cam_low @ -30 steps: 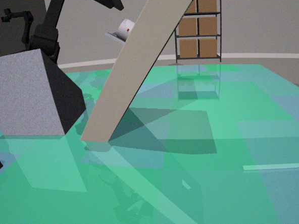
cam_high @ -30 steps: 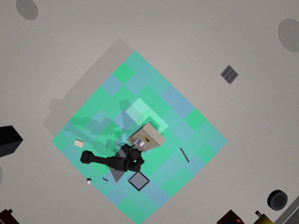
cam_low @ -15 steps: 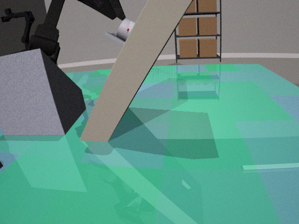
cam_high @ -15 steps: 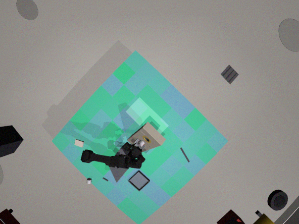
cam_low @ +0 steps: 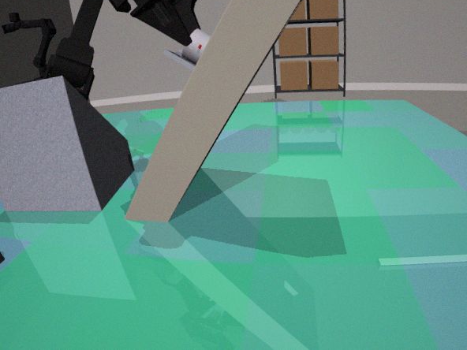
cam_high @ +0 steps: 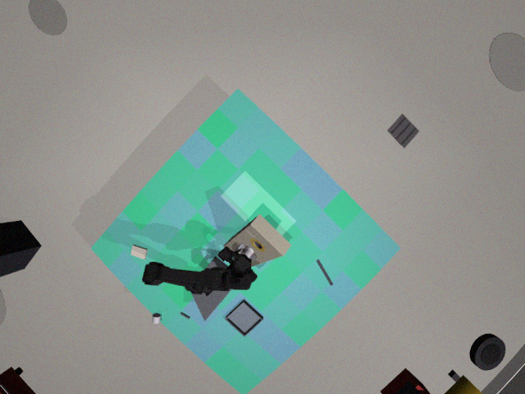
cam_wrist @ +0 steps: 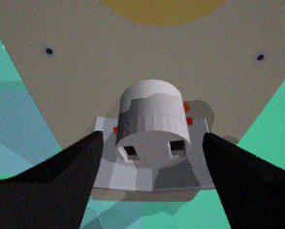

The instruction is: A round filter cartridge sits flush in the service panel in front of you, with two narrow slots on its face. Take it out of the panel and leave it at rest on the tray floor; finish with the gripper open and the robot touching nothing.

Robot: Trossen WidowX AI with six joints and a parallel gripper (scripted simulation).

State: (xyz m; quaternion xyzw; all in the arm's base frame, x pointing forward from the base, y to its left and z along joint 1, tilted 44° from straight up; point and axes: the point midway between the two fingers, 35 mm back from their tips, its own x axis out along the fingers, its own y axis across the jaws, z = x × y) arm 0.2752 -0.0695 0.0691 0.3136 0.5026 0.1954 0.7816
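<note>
My gripper tip is now 340 mm past the dark-rimmed tray, 280 mm to the left of it and 220 mm above it. The rest, counted from my gripper tip: small beige box (500 mm behind, 420 mm to the left, 220 mm below); round grey filter cartridge (10 mm below).
</note>
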